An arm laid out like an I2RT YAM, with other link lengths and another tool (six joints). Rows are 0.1 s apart.
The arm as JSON. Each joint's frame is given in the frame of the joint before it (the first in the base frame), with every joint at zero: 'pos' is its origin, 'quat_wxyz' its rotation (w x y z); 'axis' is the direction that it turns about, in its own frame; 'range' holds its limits. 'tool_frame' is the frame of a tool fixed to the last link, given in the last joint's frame.
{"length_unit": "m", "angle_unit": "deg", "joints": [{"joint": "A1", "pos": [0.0, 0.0, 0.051], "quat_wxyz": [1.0, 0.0, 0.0, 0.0], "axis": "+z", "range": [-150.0, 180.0]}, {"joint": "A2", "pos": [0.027, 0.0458, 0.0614], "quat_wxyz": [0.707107, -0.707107, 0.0, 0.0], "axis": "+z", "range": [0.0, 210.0]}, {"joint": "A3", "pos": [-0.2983, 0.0, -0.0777], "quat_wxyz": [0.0, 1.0, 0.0, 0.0], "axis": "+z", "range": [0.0, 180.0]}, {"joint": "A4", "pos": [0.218, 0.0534, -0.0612], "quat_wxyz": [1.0, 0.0, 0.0, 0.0], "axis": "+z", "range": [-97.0, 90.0]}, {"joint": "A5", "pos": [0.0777, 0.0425, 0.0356], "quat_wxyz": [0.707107, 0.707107, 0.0, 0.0], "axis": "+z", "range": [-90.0, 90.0]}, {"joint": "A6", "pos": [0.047, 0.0, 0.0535], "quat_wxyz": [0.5, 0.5, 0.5, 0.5], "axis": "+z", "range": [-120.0, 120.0]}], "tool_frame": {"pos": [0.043, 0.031, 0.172], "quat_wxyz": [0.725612, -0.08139, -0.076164, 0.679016]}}
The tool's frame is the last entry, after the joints.
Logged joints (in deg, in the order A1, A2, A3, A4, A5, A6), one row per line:
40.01, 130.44, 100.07, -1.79, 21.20, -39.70
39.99, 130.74, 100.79, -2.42, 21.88, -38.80
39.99, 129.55, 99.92, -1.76, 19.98, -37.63
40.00, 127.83, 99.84, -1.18, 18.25, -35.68
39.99, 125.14, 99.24, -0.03, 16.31, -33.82
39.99, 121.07, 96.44, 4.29, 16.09, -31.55
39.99, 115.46, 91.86, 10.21, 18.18, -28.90
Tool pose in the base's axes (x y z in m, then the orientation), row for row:
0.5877, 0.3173, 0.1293, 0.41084, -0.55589, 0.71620, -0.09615
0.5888, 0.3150, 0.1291, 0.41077, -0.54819, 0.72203, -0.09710
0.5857, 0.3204, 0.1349, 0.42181, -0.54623, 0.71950, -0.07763
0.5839, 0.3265, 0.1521, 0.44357, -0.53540, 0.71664, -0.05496
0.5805, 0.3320, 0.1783, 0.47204, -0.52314, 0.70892, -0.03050
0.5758, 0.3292, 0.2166, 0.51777, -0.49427, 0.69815, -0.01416
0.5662, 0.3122, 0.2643, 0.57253, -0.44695, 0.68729, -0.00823
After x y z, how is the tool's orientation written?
As a quaternion, w x y z.
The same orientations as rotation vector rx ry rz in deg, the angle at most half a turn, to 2 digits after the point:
-80.17, 103.29, -13.87
-79.06, 104.13, -14.00
-78.38, 103.24, -11.14
-76.07, 101.82, -7.81
-73.39, 99.45, -4.28
-67.96, 96.00, -1.95
-60.05, 92.33, -1.11

